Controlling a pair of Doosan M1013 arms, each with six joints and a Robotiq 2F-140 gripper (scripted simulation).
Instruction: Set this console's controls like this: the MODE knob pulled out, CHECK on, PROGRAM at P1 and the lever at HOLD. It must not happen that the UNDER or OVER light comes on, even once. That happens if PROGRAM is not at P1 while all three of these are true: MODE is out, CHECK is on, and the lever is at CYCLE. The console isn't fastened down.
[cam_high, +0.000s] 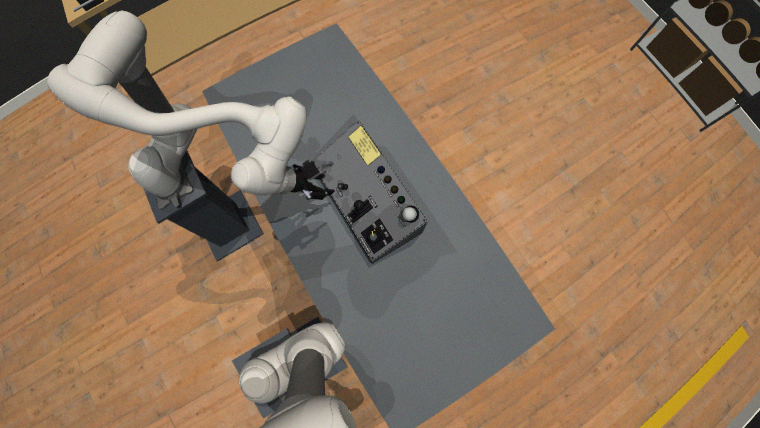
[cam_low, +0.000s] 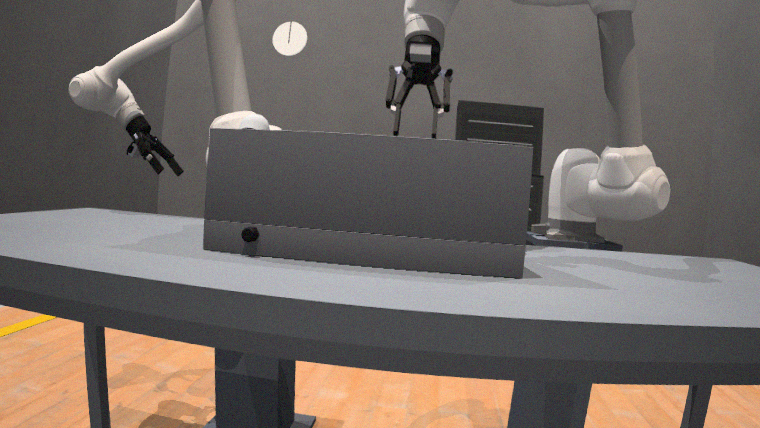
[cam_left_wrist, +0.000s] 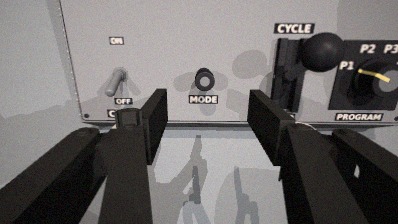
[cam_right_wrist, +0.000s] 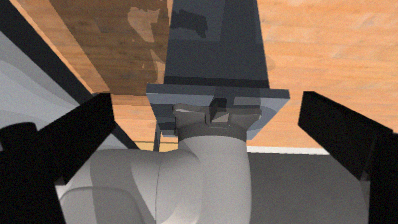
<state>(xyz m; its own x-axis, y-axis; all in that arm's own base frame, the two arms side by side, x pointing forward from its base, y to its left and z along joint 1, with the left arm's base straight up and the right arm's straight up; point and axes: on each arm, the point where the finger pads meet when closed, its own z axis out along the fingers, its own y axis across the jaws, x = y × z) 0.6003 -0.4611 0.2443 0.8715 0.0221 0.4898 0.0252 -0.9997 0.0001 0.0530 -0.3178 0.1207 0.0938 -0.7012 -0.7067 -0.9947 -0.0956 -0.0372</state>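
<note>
Now: the mode knob 7 cm ahead of my left hand and 14 cm below it. The rest, counted from my left hand: black lever (7 cm ahead, 12 cm to the right, 11 cm below); check toggle (8 cm ahead, 12 cm to the left, 13 cm below).
</note>
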